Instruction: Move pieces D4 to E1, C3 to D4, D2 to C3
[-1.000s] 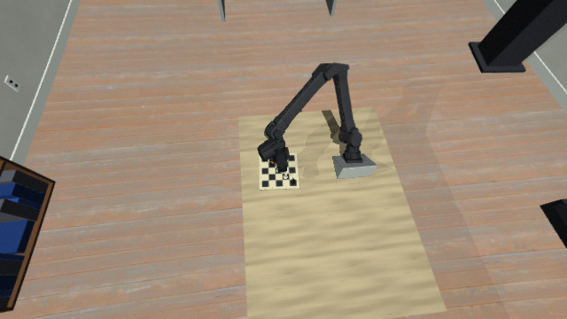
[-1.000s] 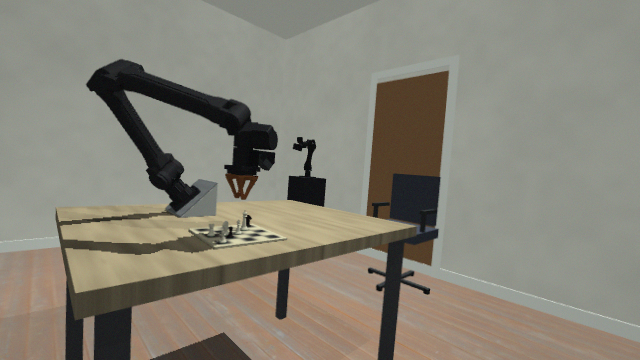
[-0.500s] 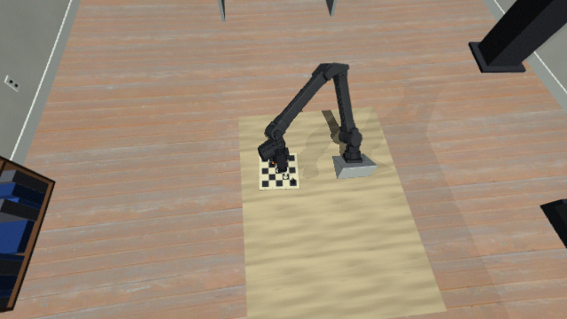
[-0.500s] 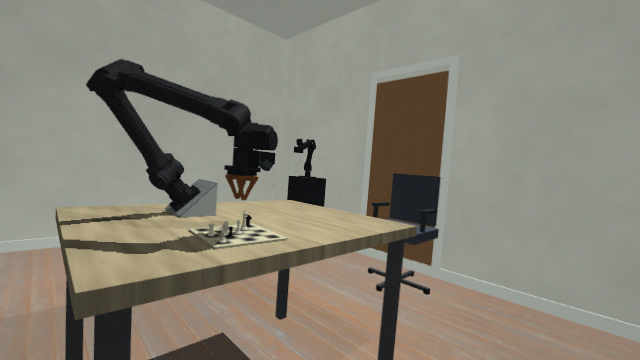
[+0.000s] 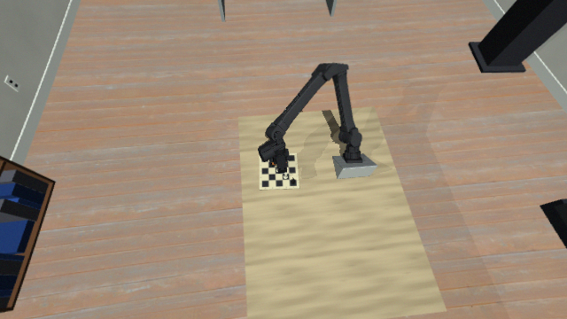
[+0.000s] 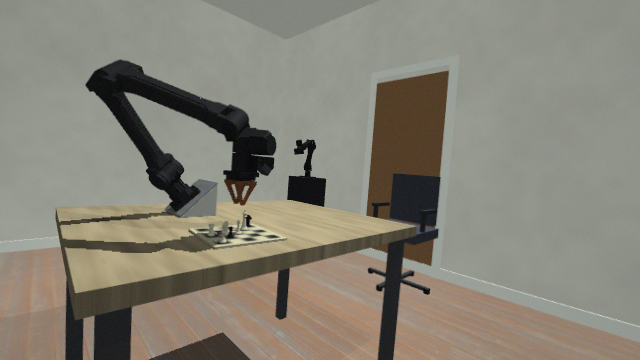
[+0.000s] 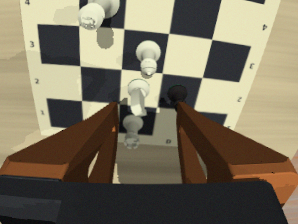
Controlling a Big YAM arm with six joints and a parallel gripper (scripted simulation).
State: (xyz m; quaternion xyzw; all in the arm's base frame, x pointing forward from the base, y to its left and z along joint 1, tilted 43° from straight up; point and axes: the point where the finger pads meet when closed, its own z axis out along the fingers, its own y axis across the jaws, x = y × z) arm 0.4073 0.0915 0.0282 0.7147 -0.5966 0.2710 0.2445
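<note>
Now: the small chessboard 10 cm below my hand. Round my hand: black pawn (4 cm ahead, 4 cm to the right, 8 cm below).
</note>
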